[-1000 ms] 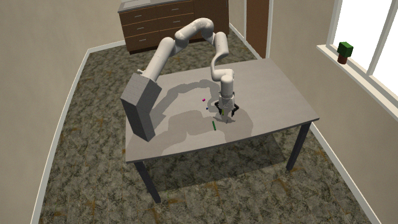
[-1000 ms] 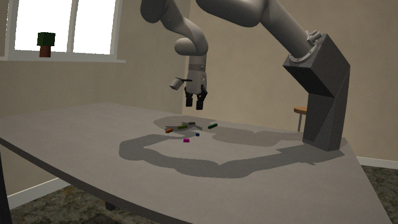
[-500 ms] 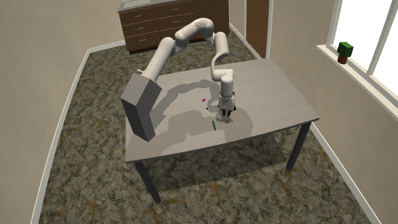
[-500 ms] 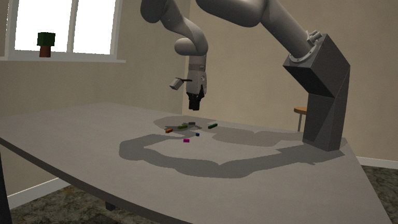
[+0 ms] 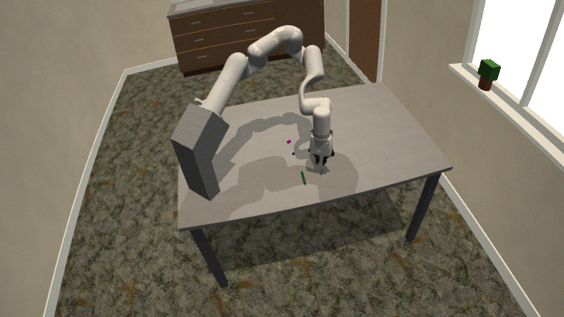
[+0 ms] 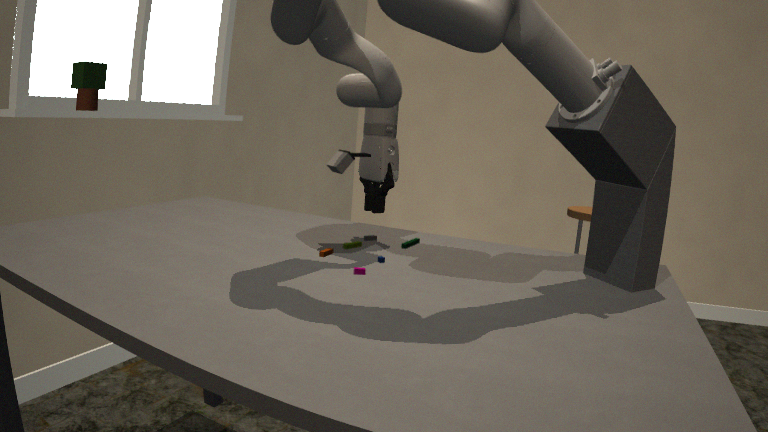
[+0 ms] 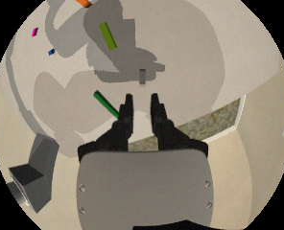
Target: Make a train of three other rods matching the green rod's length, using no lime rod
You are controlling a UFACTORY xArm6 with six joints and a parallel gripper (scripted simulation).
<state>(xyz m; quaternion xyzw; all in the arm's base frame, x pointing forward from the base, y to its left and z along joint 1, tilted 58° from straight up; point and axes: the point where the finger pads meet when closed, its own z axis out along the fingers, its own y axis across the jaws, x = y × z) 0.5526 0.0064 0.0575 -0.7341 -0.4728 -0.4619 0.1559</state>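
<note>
Right now my hand is 80 mm above the grey rod. Round my hand: lime rod: 40 mm behind, 90 mm to the left, 80 mm below; then orange rod: 60 mm behind, 180 mm to the left, 80 mm below; then green rod: 80 mm behind, 50 mm to the right, 80 mm below.
</note>
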